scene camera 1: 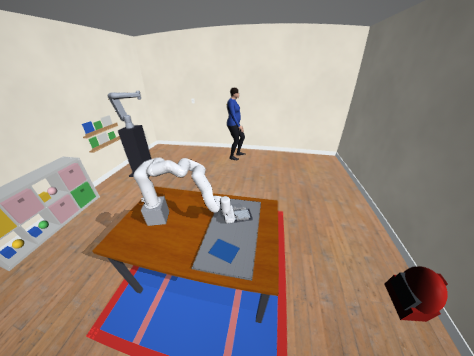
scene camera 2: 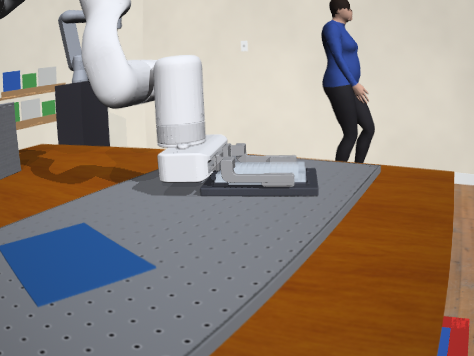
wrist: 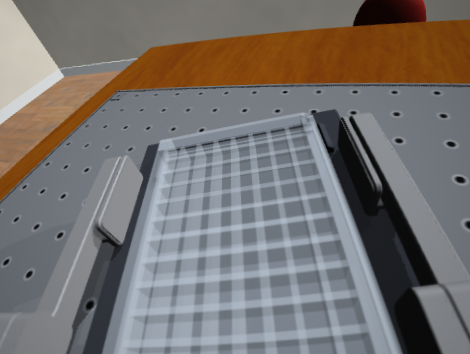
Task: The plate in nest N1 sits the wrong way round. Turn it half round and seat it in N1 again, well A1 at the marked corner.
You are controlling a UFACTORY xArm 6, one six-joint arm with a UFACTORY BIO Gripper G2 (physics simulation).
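Note:
A clear, gridded plate (scene camera 1: 242, 214) (scene camera 2: 265, 170) (wrist: 240, 235) lies in a dark nest (scene camera 2: 260, 191) (wrist: 327, 131) at the far end of the grey perforated board. My gripper (scene camera 2: 281, 171) (wrist: 242, 182) is partly open and low over the nest, one finger along each long side of the plate. In the wrist view a gap shows between each finger pad and the plate's side, so the fingers hold nothing. The well lettering and the nest's corner mark cannot be made out. The plate's near end is cut off in the wrist view.
The perforated board (scene camera 1: 235, 265) (scene camera 2: 225, 240) (wrist: 240, 100) lies on the wooden table (scene camera 1: 165, 245) (scene camera 2: 375, 240) (wrist: 300, 55). A flat blue square (scene camera 1: 224, 251) (scene camera 2: 75, 262) lies on the board. A person (scene camera 1: 234, 112) (scene camera 2: 342, 55) stands beyond the table.

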